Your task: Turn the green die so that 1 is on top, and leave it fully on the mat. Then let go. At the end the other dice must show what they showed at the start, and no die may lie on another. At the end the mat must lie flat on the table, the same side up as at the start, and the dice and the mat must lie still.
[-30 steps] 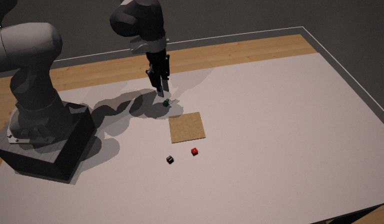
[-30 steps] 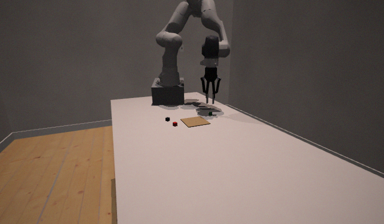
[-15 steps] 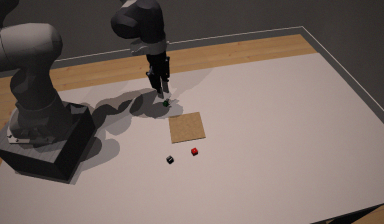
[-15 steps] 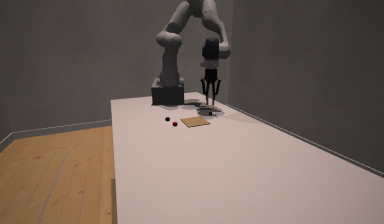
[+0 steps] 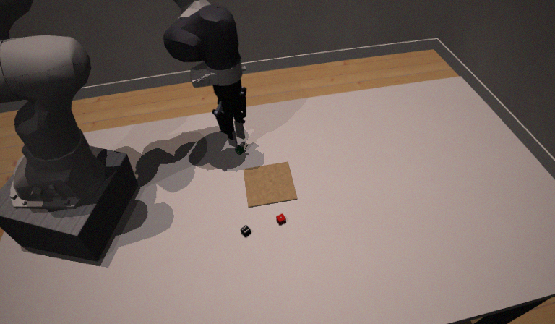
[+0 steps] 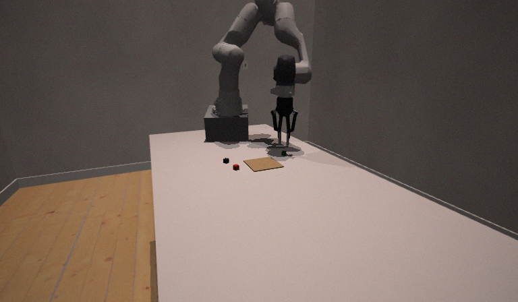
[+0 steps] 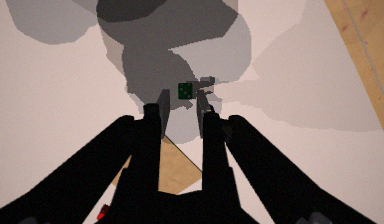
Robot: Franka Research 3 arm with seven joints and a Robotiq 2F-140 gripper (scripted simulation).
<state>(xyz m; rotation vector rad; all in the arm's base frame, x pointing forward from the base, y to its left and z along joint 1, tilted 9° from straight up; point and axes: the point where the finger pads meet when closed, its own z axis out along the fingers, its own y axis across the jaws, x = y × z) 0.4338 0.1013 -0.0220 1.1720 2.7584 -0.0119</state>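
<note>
Right now my hand is 70 mm above the green die. The rest, counted from my hand: tan mat 60 mm ahead, 150 mm to the right, 80 mm below; then black die 40 mm behind, 290 mm to the right, 70 mm below; then red die 60 mm ahead, 280 mm to the right, 70 mm below.
</note>
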